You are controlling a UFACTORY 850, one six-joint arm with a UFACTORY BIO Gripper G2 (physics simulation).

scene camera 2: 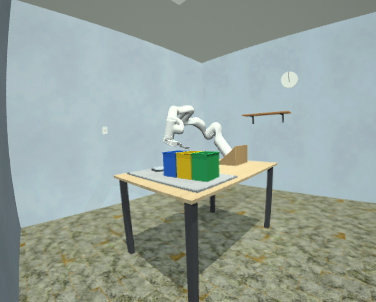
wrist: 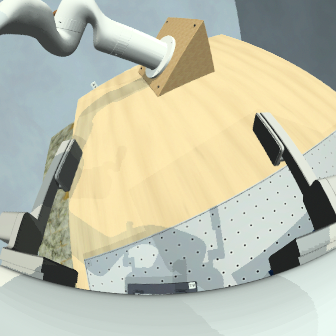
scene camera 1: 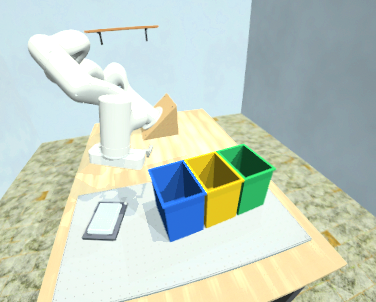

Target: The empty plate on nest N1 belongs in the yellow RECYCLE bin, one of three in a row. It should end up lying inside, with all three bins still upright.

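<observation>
The pale plate [scene camera 1: 105, 218] lies flat on the dark nest [scene camera 1: 102, 237] at the left of the grey board; it is a small low shape in scene camera 2. The wrist view shows a dark edge of the nest [wrist: 155, 288] at the bottom, and the plate does not show there. The yellow bin [scene camera 1: 222, 205] [scene camera 2: 184, 167] stands upright and open-topped between the blue bin [scene camera 1: 182, 220] [scene camera 2: 170, 165] and the green bin [scene camera 1: 256, 192] [scene camera 2: 206, 167], both upright. My gripper [scene camera 2: 183, 146] [wrist: 170, 150] is open and empty, above the table behind the plate, towards the arm's base.
The perforated grey board [scene camera 1: 135, 275] [wrist: 245, 220] lies on the wooden table [scene camera 1: 320, 257] [scene camera 2: 150, 188] [wrist: 150, 150]. The brown wedge mount [scene camera 1: 170, 122] [scene camera 2: 240, 155] [wrist: 192, 65] carries the arm's base at the far end. A wall shelf [scene camera 1: 122, 29] [scene camera 2: 266, 114] hangs behind.
</observation>
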